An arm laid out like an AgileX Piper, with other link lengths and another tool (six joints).
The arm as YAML. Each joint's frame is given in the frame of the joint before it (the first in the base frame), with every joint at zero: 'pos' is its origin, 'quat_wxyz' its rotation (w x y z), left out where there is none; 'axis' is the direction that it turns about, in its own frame. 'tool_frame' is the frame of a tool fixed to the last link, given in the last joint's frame.
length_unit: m
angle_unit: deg
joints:
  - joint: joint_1
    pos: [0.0, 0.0, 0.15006]
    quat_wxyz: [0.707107, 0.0, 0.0, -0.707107]
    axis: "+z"
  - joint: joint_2
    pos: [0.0, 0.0, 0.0]
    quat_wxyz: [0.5, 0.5, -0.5, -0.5]
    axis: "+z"
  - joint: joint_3
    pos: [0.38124, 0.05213, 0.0]
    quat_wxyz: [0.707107, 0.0, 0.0, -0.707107]
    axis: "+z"
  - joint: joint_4
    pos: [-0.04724, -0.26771, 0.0]
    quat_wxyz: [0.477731, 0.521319, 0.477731, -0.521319]
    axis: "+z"
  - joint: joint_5
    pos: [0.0, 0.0, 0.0]
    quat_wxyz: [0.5, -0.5, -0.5, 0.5]
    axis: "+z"
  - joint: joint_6
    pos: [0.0, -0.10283, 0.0]
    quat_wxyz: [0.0, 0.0, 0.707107, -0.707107]
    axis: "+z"
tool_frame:
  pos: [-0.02, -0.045, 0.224]
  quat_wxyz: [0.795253, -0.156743, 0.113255, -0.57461]
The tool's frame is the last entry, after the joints.
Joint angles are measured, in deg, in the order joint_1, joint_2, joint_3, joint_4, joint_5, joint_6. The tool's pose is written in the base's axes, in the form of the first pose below.
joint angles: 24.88 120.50 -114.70 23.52 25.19 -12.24
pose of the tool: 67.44 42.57 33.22 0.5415 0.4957 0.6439 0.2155
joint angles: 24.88 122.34 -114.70 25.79 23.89 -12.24
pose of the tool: 68.21 43.20 31.66 0.5560 0.4857 0.6429 0.2038
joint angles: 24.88 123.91 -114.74 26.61 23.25 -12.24
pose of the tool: 68.78 43.50 29.92 0.5647 0.4844 0.6378 0.1990
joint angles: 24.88 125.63 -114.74 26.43 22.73 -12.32
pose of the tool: 69.36 43.60 27.67 0.5698 0.4895 0.6293 0.1995
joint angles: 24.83 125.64 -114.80 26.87 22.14 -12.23
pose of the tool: 69.61 43.59 28.05 0.5710 0.4832 0.6330 0.1996
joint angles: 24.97 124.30 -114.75 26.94 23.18 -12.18
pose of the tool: 68.81 43.71 29.48 0.5676 0.4841 0.6365 0.1960
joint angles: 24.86 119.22 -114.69 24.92 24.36 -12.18
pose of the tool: 67.22 42.61 35.61 0.5403 0.4793 0.6581 0.2126
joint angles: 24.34 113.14 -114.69 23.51 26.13 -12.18
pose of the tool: 64.84 40.78 42.75 0.5136 0.4677 0.6820 0.2287
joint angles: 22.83 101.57 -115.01 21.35 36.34 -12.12
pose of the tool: 57.22 36.68 52.11 0.4824 0.4787 0.6935 0.2391
